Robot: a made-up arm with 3 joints. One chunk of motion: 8 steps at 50 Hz.
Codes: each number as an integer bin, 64 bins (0 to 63) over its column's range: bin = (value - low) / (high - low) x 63, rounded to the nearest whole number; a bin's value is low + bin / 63 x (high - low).
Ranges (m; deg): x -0.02..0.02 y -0.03..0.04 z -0.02..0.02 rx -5..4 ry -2..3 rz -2..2
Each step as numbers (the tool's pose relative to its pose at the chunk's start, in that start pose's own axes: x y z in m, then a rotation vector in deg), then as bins.
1 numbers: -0.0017 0.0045 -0.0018 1.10 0.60 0.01
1 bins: 29 31 29 43 33 32
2 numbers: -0.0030 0.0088 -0.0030 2.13 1.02 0.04
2 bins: 27 35 27 50 38 32
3 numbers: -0.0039 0.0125 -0.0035 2.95 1.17 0.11
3 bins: 25 38 26 56 40 33
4 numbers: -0.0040 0.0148 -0.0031 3.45 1.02 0.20
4 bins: 25 40 27 59 38 35
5 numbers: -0.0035 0.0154 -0.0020 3.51 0.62 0.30
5 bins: 26 41 28 60 33 36
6 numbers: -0.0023 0.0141 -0.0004 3.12 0.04 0.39
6 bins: 28 40 31 57 26 38
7 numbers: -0.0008 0.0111 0.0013 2.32 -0.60 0.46
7 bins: 30 37 34 51 18 39
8 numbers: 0.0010 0.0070 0.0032 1.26 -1.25 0.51
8 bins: 33 33 37 44 9 40
